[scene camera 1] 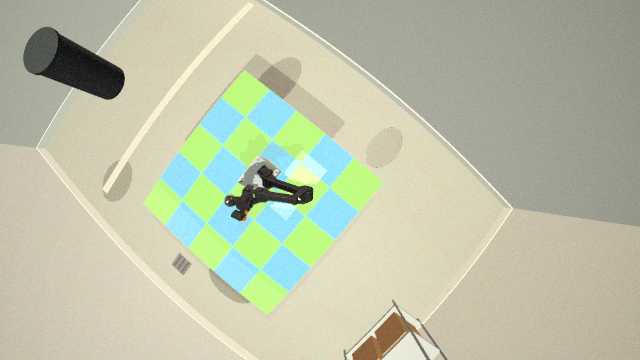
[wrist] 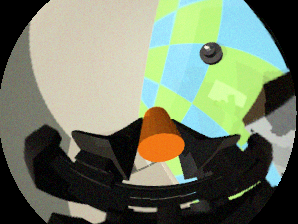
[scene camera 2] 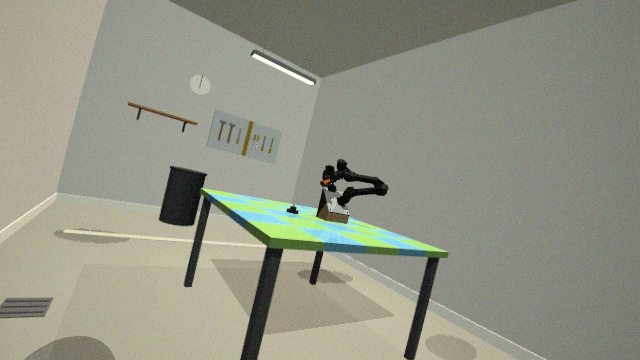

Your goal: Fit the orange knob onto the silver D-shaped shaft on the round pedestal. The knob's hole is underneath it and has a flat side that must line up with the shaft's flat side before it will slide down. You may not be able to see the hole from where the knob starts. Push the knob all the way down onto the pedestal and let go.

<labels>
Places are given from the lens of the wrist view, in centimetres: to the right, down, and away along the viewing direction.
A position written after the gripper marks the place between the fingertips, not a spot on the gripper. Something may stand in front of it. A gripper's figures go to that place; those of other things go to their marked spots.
gripper (wrist: 156,121): 1, 1, 10
orange knob (wrist: 160,140): 1, 2, 5
</labels>
